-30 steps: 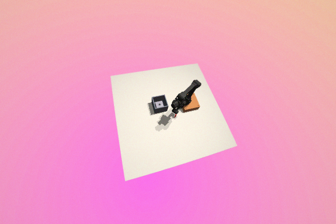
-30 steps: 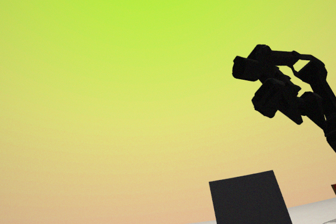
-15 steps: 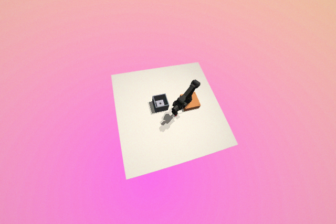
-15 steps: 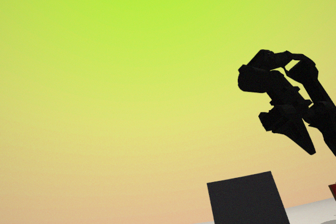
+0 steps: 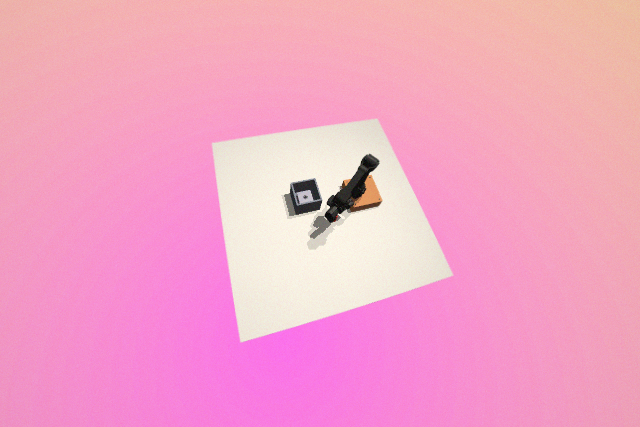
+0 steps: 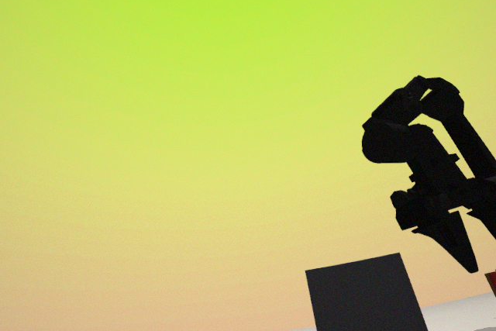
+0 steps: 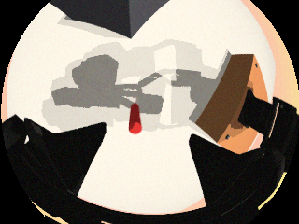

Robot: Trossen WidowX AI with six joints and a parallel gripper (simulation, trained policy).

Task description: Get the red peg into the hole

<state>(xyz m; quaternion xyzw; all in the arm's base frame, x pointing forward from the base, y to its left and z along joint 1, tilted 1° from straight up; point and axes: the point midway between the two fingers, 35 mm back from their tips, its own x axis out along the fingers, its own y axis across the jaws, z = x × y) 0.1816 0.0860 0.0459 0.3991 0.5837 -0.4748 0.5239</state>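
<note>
Now: gripper tip 1 cm short of the red peg and 5 cm above it. Also, from my gripper tip: light plate: 13 cm ahead, 20 cm to the right, 5 cm below.
</note>
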